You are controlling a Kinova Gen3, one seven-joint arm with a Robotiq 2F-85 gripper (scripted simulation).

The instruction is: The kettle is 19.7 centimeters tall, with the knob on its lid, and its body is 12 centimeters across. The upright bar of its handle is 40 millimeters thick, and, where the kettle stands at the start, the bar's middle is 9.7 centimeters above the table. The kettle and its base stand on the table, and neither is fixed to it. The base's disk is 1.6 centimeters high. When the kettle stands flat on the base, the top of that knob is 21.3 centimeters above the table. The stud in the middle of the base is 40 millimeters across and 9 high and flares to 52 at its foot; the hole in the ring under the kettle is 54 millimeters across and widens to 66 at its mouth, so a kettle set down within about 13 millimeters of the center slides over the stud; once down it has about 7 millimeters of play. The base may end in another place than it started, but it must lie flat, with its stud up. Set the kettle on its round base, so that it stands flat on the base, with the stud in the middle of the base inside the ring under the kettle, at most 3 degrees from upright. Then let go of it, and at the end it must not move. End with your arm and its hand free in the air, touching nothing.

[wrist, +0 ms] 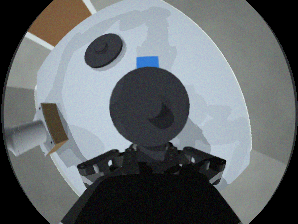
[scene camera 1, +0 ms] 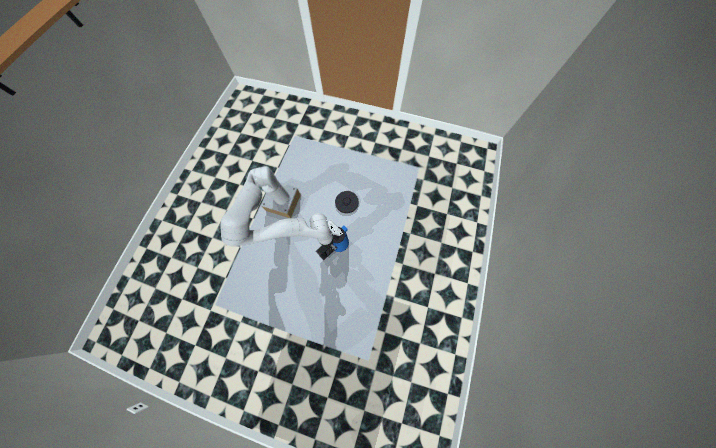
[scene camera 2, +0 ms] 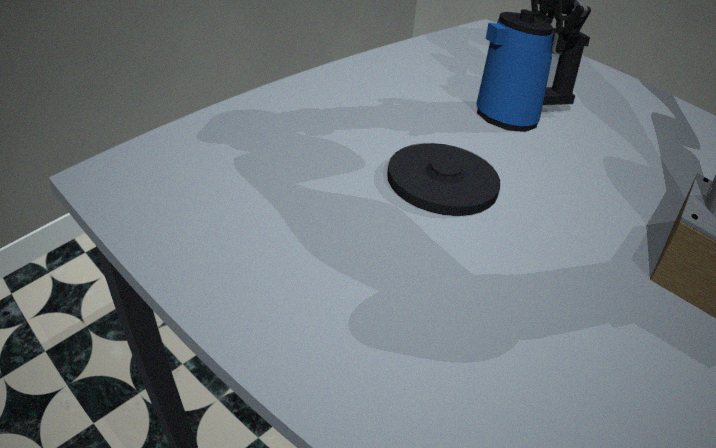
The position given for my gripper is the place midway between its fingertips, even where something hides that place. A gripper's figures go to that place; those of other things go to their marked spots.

Labels:
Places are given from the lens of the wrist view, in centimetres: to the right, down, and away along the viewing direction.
my gripper (wrist: 151, 145): 0, 5, 16
blue kettle (wrist: 135, 104): -2, -1, 11
round black base (wrist: 108, 46): -14, -23, 27
The marked spots on the blue kettle and the round black base are 30 cm apart.

